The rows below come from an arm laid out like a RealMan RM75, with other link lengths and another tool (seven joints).
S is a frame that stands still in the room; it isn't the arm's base.
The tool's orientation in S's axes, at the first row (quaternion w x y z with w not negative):
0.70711 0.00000 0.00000 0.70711
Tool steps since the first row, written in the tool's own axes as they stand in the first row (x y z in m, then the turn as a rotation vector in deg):
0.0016 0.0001 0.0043 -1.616 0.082 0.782
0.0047 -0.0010 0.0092 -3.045 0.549 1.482
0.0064 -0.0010 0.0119 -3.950 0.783 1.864
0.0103 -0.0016 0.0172 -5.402 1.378 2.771
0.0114 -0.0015 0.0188 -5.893 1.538 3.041
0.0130 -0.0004 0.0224 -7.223 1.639 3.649
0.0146 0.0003 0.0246 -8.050 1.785 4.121
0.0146 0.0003 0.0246 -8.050 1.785 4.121
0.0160 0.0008 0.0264 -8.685 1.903 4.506
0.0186 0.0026 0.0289 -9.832 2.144 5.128
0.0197 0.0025 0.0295 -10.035 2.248 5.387
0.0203 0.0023 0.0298 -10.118 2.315 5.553
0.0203 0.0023 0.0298 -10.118 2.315 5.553
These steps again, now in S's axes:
-0.0001 0.0016 0.0043 -0.082 -1.616 0.782
0.0010 0.0047 0.0092 -0.549 -3.045 1.482
0.0010 0.0064 0.0119 -0.783 -3.950 1.864
0.0016 0.0103 0.0172 -1.378 -5.402 2.771
0.0015 0.0114 0.0188 -1.538 -5.893 3.041
0.0004 0.0130 0.0224 -1.639 -7.223 3.649
-0.0003 0.0146 0.0246 -1.785 -8.050 4.121
-0.0003 0.0146 0.0246 -1.785 -8.050 4.121
-0.0008 0.0160 0.0264 -1.903 -8.685 4.506
-0.0026 0.0186 0.0289 -2.144 -9.832 5.128
-0.0025 0.0197 0.0295 -2.248 -10.035 5.387
-0.0023 0.0203 0.0298 -2.315 -10.118 5.553
-0.0023 0.0203 0.0298 -2.315 -10.118 5.553

